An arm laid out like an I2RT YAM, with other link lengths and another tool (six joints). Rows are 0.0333 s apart.
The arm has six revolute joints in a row. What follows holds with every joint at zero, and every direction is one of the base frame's.
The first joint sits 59.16 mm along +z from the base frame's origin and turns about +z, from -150 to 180 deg.
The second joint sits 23.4 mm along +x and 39.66 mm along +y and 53.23 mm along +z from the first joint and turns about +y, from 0 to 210 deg.
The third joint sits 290.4 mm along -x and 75.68 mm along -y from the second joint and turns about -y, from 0 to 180 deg.
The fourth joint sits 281.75 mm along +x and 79.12 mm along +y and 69 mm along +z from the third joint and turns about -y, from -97 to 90 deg.
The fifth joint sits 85.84 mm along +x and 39.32 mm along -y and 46.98 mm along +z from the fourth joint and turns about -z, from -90 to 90 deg.
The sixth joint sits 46.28 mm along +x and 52.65 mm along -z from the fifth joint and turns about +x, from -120 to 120 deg.
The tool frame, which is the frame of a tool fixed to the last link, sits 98 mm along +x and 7 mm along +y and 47 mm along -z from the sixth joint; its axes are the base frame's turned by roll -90.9, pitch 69 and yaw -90 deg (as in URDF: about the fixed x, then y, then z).
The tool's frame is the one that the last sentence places.
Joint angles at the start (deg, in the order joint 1, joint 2, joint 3, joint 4, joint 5, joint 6):
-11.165 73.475 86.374 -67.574 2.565 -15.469
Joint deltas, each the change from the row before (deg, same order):
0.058 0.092 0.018 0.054 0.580 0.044
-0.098 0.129 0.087 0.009 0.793 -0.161
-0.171 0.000 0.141 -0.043 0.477 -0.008
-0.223 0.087 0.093 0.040 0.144 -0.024
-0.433 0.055 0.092 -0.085 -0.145 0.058
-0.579 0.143 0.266 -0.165 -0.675 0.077
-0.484 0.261 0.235 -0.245 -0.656 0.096
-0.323 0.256 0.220 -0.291 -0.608 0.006
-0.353 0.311 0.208 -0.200 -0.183 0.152
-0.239 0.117 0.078 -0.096 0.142 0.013
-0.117 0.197 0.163 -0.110 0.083 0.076
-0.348 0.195 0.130 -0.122 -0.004 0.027
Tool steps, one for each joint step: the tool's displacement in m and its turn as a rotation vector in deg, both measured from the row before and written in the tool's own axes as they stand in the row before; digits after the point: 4 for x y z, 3 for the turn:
0.0004 -0.0011 0.0004 0.429 0.339 0.001
0.0012 -0.0024 0.0003 0.660 0.537 -0.075
0.0009 -0.0020 -0.0007 0.515 0.271 0.143
0.0004 -0.0015 0.0002 0.238 0.135 0.163
0.0011 -0.0014 0.0000 0.040 0.117 0.408
0.0003 -0.0013 -0.0002 -0.318 -0.150 0.543
0.0004 -0.0006 0.0005 -0.478 0.005 0.475
0.0002 0.0000 0.0004 -0.542 0.018 0.255
0.0006 -0.0011 0.0008 -0.172 0.257 0.434
0.0010 -0.0012 0.0003 0.139 0.276 0.209
0.0002 -0.0008 0.0004 0.033 0.205 0.170
0.0009 -0.0015 0.0005 0.037 0.269 0.311

